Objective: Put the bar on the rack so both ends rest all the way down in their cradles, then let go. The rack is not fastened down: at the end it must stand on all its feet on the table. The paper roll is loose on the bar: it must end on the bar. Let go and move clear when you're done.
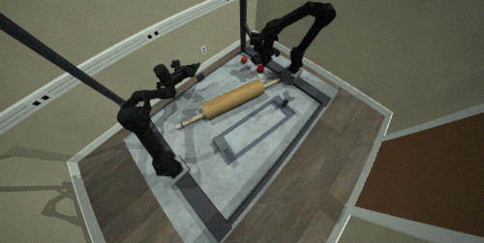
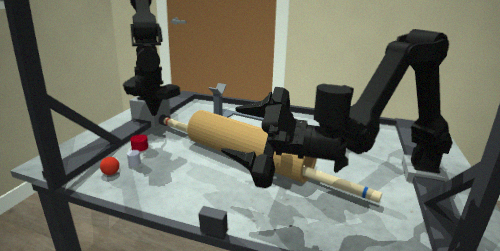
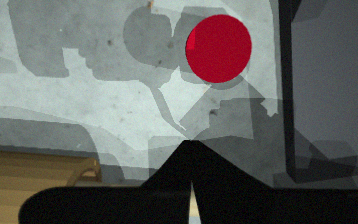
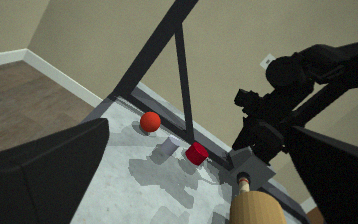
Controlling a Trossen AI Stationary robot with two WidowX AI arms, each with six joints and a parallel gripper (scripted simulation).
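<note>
My left gripper is now 4 cm past the red cylinder, 3 cm to the right of it and 11 cm above it. Also, from my left hand: red ball (19 cm behind, 11 cm below); wooden bar (4 cm ahead, 28 cm to the right, 11 cm below); small white cylinder (12 cm behind, 2 cm to the right, 11 cm below).
</note>
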